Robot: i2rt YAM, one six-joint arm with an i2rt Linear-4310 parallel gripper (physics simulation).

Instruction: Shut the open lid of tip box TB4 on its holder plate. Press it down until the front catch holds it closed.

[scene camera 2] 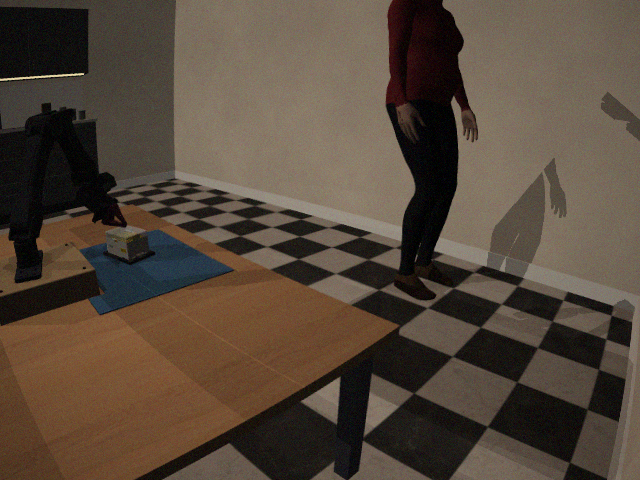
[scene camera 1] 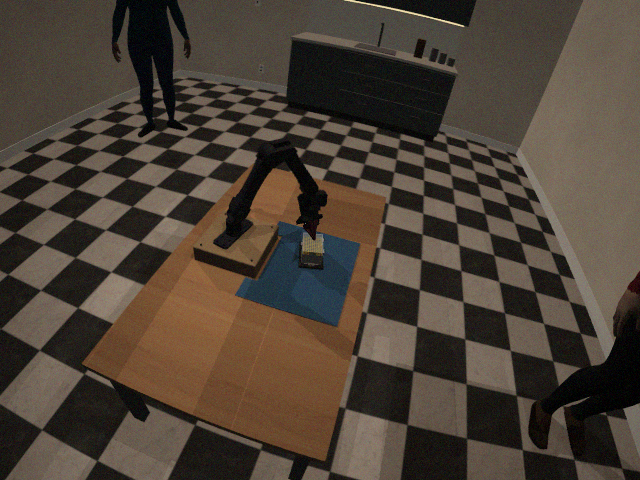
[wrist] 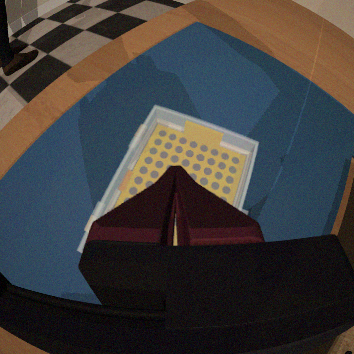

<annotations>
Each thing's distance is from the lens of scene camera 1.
blue mat (scene camera 1: 316, 294): 1.38 m
</annotations>
